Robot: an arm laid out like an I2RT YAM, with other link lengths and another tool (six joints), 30 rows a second.
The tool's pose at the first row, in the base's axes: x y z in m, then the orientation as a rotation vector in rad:
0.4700 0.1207 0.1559 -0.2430 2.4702 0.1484
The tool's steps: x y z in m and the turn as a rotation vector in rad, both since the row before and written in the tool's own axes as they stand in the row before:
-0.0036 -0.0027 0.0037 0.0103 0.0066 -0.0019
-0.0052 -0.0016 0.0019 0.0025 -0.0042 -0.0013
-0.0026 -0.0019 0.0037 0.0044 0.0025 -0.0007
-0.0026 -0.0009 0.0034 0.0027 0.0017 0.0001
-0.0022 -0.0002 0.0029 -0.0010 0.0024 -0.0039
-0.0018 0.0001 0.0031 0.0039 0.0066 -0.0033
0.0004 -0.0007 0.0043 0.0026 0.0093 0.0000
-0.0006 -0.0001 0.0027 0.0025 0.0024 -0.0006
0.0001 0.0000 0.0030 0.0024 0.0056 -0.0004
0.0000 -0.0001 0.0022 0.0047 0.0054 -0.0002
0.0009 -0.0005 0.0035 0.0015 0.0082 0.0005
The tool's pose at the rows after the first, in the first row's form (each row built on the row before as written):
0.4756 0.1192 0.1551 -0.2418 2.4766 0.1342
0.4811 0.1187 0.1567 -0.2418 2.4723 0.1309
0.4857 0.1178 0.1553 -0.2411 2.4747 0.1249
0.4899 0.1178 0.1542 -0.2400 2.4764 0.1214
0.4934 0.1183 0.1532 -0.2455 2.4782 0.1208
0.4966 0.1191 0.1518 -0.2487 2.4843 0.1139
0.4990 0.1190 0.1481 -0.2487 2.4935 0.1097
0.5011 0.1194 0.1463 -0.2487 2.4958 0.1061
0.5028 0.1198 0.1438 -0.2488 2.5013 0.1024
0.5041 0.1200 0.1420 -0.2477 2.5066 0.0959
0.5055 0.1198 0.1386 -0.2473 2.5148 0.0934

